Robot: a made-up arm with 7 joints.
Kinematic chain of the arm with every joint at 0, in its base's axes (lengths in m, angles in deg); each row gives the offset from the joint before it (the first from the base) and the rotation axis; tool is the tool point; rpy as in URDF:
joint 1: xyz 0 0 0 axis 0.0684 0.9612 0.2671
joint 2: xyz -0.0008 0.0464 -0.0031 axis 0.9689 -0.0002 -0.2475
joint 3: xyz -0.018 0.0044 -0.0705 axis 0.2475 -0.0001 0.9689
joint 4: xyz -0.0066 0 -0.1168 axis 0.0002 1 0
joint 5: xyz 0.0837 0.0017 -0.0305 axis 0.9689 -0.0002 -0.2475
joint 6: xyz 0.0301 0 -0.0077 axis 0.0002 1 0
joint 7: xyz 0.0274 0 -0.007 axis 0.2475 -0.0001 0.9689
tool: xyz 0 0 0 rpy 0 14.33 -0.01
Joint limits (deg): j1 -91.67..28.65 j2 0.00..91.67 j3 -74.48..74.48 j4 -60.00..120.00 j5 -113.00..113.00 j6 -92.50..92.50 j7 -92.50..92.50
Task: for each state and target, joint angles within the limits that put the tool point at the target. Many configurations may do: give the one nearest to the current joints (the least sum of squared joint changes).
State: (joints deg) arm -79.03 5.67 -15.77 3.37 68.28 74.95 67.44
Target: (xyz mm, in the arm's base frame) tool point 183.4 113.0 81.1
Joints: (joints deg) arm -74.15 32.52 12.98 -31.25 77.02 78.04 67.44
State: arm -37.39 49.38 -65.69 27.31 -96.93 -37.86 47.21
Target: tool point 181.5 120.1 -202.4
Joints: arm -34.87 53.09 -65.79 11.26 -94.70 -40.03 47.21
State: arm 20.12 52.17 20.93 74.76 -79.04 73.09 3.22
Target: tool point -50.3 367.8 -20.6
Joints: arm 28.65 85.41 21.40 85.21 -74.75 54.77 3.22
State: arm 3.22 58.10 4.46 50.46 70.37 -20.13 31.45
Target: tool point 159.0 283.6 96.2
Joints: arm -26.59 91.67 26.78 25.92 68.62 -17.62 31.45
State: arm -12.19 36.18 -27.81 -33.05 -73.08 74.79 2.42
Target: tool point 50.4 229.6 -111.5
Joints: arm 21.63 91.67 -16.57 -16.78 -70.73 92.50 2.42
